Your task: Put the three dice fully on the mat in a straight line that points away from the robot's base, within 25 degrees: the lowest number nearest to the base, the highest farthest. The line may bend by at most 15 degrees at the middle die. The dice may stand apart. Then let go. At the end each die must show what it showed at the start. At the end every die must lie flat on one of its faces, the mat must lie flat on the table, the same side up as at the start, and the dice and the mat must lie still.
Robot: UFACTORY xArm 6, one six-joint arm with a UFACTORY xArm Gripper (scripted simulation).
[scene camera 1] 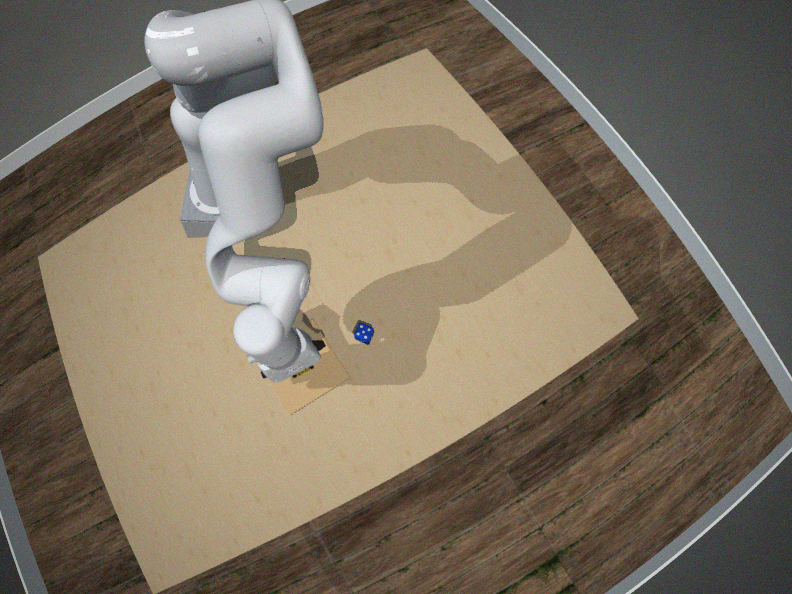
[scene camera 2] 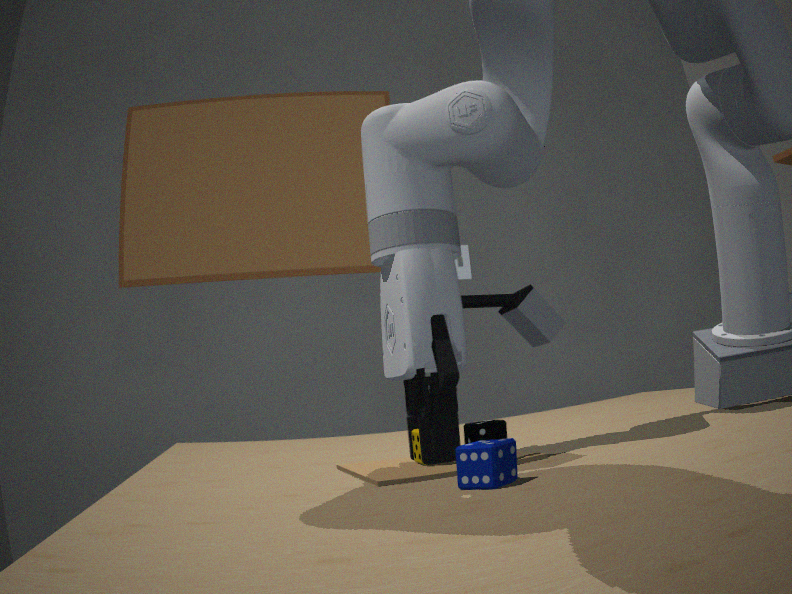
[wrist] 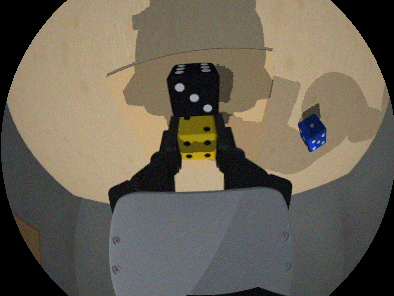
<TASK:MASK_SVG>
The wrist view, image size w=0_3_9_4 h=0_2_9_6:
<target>gripper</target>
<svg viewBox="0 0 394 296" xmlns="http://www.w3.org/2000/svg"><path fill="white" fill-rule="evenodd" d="M222 113L214 115L217 132L216 167L224 174L224 190L175 192L175 175L179 173L179 169L182 166L182 158L177 140L179 117L176 118L175 116L171 116L168 130L163 131L160 149L151 156L150 163L133 175L131 180L126 180L110 188L108 196L113 216L109 237L109 262L116 296L289 295L294 269L294 239L289 214L292 183L288 179L268 174L263 168L247 159L244 151L236 147L231 127L225 127Z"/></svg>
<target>yellow die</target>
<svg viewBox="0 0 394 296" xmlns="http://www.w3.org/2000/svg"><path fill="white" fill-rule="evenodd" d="M214 115L179 117L177 140L183 160L214 159L216 157L217 132Z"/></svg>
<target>blue die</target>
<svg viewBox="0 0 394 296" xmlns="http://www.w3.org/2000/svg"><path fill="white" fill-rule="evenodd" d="M316 114L312 114L298 123L300 136L309 152L316 150L326 143L326 127Z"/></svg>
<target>black die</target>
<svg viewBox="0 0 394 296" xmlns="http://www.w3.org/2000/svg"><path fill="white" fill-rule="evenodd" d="M175 65L167 78L173 116L177 118L218 114L220 76L212 63Z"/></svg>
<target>thin tan mat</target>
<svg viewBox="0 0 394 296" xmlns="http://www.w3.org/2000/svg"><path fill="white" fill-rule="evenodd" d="M216 161L215 158L200 160L182 159L181 169L215 166ZM274 51L254 48L212 48L186 51L132 65L108 75L105 79L128 128L150 162L151 156L159 151L163 131L168 130L170 118L173 116L166 81L172 68L179 64L212 63L220 76L219 113L223 115L225 127L232 128L236 147L244 151L245 157L250 159L250 161L256 161L270 103Z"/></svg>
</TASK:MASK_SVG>
